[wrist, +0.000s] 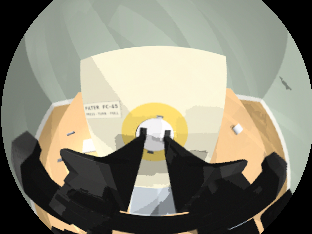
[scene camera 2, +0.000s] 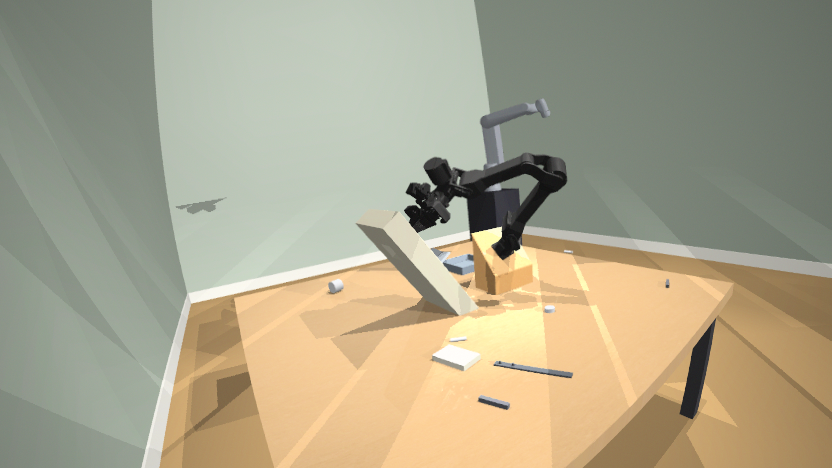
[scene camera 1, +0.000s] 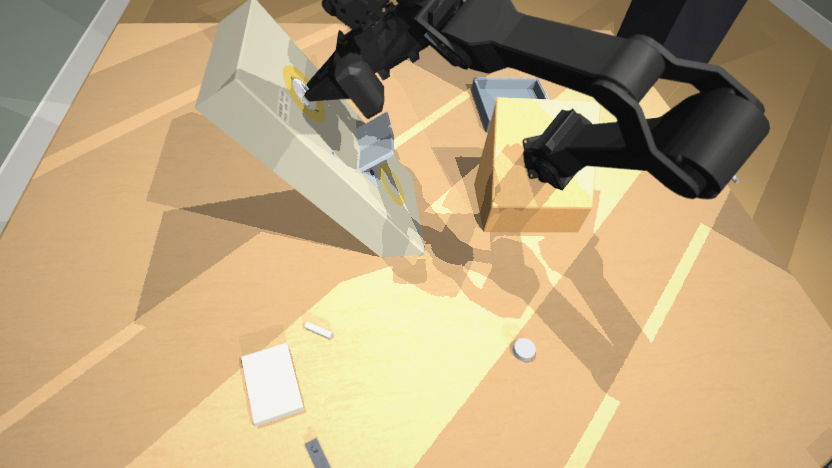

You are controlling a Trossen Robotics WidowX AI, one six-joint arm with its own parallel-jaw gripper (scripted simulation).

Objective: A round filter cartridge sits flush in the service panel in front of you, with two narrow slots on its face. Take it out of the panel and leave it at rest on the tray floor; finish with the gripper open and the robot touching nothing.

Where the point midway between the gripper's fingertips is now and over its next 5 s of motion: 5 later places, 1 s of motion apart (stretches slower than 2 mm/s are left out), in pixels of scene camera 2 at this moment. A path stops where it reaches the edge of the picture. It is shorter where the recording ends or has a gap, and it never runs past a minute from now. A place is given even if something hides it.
My gripper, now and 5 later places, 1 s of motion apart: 406,235; 404,236; 403,238; 420,223; 432,241; 418,207
